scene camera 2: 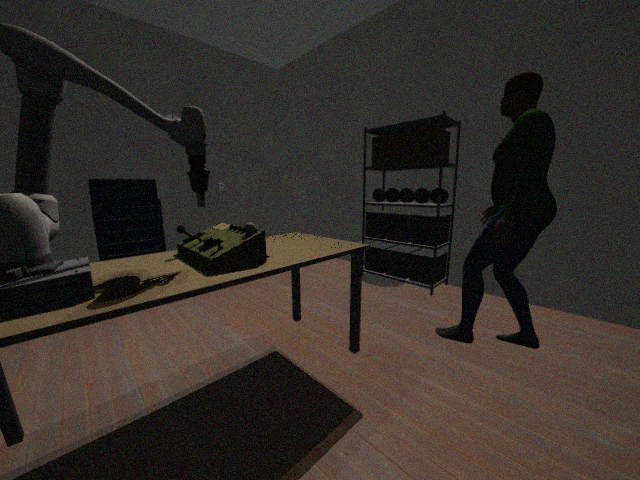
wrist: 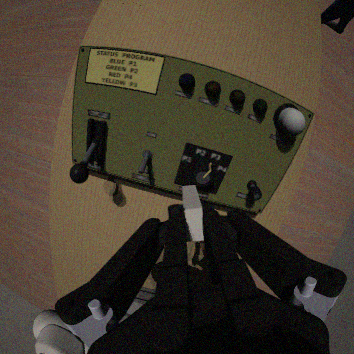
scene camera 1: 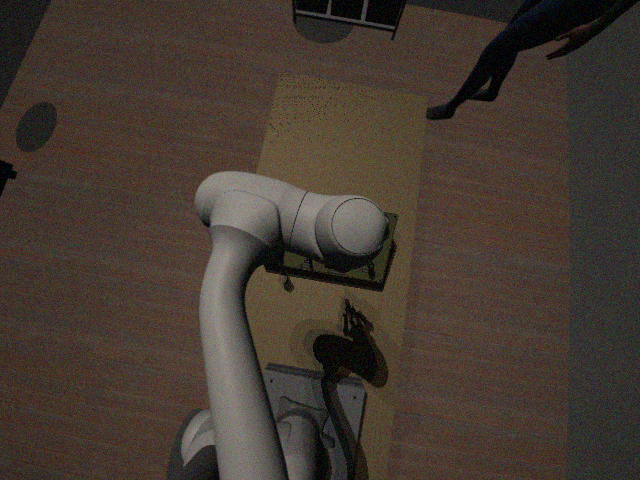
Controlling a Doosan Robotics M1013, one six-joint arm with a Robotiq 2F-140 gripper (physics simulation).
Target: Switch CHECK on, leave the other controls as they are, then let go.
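Places are measured from the arm's base along level axes (x left, y back, z up), in centimetres.
Where they show: gripper, between the fingertips: [scene camera 2: 201,207] [wrist: 189,197]; arm's base, origin of its link: [scene camera 2: 26,273] [scene camera 1: 297,427].
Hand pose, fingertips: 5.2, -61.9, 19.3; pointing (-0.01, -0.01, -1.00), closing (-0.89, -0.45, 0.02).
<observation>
Each offset is from my fingertips to the top centre of the thing, as dx, dy, dz. "pt": to the spot under its first point. Level surfaces: height alone.
The green control panel [scene camera 1: 391,223] [scene camera 2: 254,250] [wrist: 125,107] stands on the table. In the wrist view its face carries a left toggle switch {pt +7.8, +0.9, -15.5} [wrist: 145,162], a right toggle switch {pt -14.6, -1.9, -13.6} [wrist: 253,191], a rotary knob {pt -3.8, -0.8, -14.7} [wrist: 203,176] with its pointer towards P3, and a slotted lever with a black ball {+19.7, +7.0, -10.0} [wrist: 79,172]. The small labels are unreadable, so I cannot tell which control is CHECK or its state. My gripper [scene camera 2: 201,200] [wrist: 189,197] is shut and empty, above the panel with a gap. In the wrist view its tips overlap the panel's lower edge, below the knob. The arm hides it in scene camera 1.
The panel also bears several dark lamps {pt +1.2, -15.9, -10.6} [wrist: 212,89] and a white dome {pt -13.7, -16.9, -8.0} [wrist: 292,120]. The wooden table {dz -26.5} [scene camera 1: 351,144] [scene camera 2: 315,246] runs beneath. A person [scene camera 1: 496,62] [scene camera 2: 524,160] and a shelf rack [scene camera 2: 364,180] stand beyond the table's far end.
</observation>
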